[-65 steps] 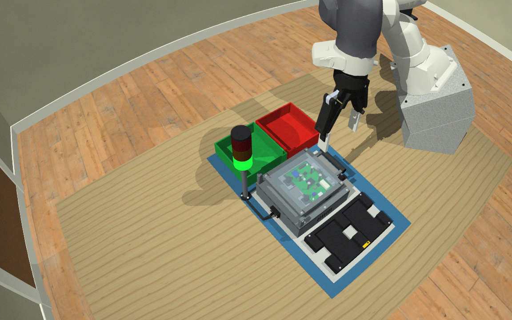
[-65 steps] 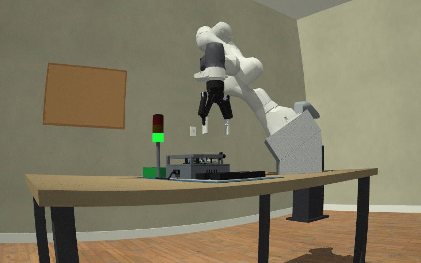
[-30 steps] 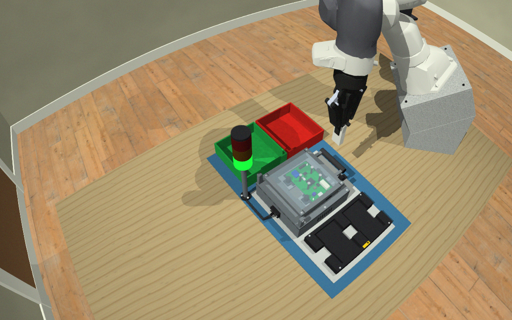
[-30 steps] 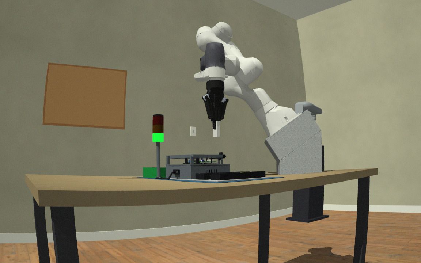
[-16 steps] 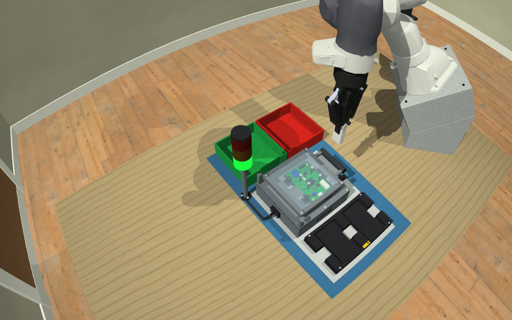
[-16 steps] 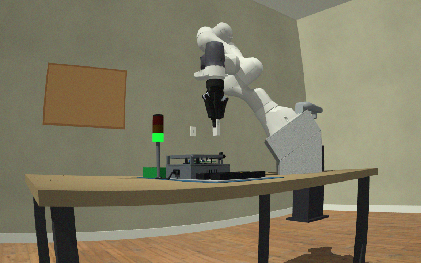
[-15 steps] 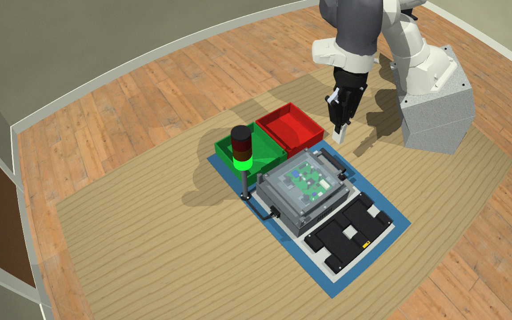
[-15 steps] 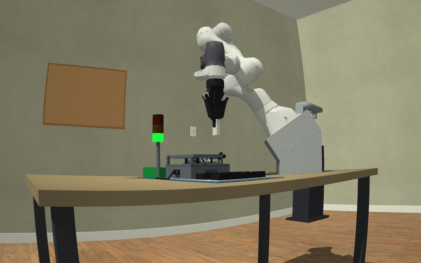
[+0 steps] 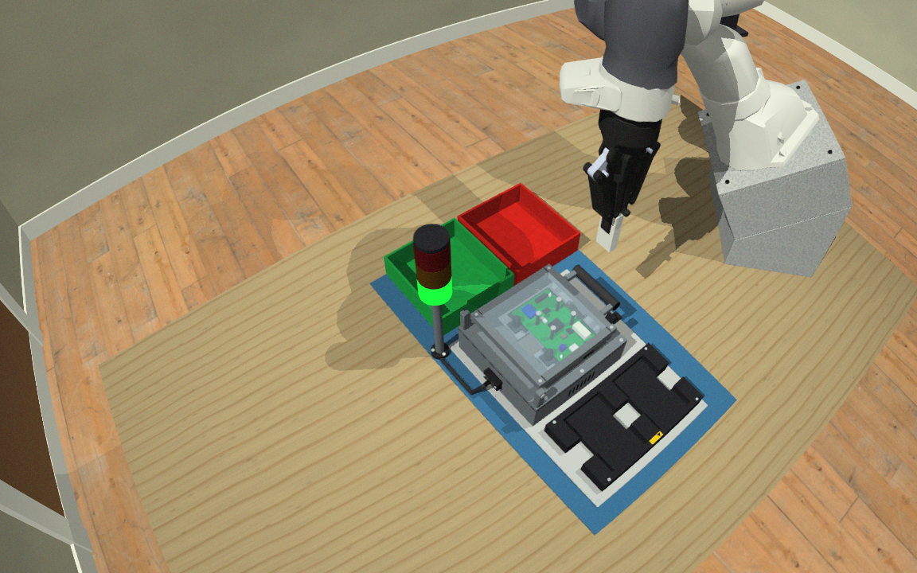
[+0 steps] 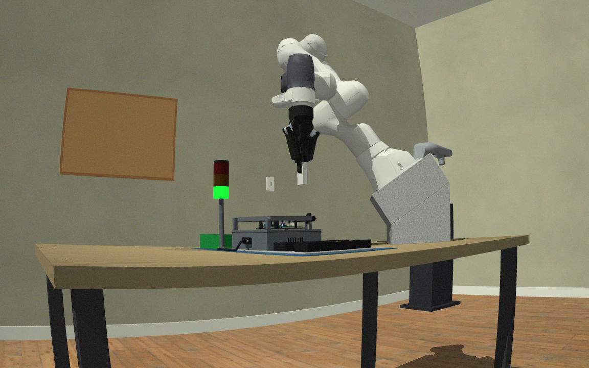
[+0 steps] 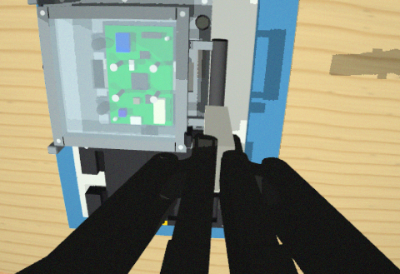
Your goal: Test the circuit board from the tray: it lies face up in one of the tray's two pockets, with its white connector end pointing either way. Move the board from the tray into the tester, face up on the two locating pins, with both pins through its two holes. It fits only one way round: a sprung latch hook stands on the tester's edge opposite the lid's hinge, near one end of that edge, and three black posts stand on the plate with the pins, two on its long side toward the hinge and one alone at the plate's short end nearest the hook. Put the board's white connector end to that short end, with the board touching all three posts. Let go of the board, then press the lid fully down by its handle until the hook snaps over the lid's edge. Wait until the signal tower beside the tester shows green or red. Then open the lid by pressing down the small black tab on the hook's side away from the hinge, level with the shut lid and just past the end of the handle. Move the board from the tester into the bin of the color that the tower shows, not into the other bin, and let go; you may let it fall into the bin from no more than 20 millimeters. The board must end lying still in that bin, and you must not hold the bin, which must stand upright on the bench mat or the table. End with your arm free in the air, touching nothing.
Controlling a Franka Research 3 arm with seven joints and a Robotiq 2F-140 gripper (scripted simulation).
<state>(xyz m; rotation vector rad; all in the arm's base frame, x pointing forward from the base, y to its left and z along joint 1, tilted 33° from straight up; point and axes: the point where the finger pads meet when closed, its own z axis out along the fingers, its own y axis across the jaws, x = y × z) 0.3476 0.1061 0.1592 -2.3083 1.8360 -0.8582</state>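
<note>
My hand is 140 mm above the latch hook, 60 mm to the right of it and 10 mm short of it. Round my hand: clear lid: 140 mm below, 80 mm ahead, 10 mm to the left; then green circuit board: 150 mm below, 80 mm ahead, 10 mm to the left; then tester plate: 160 mm below, 80 mm ahead, 20 mm to the left.
</note>
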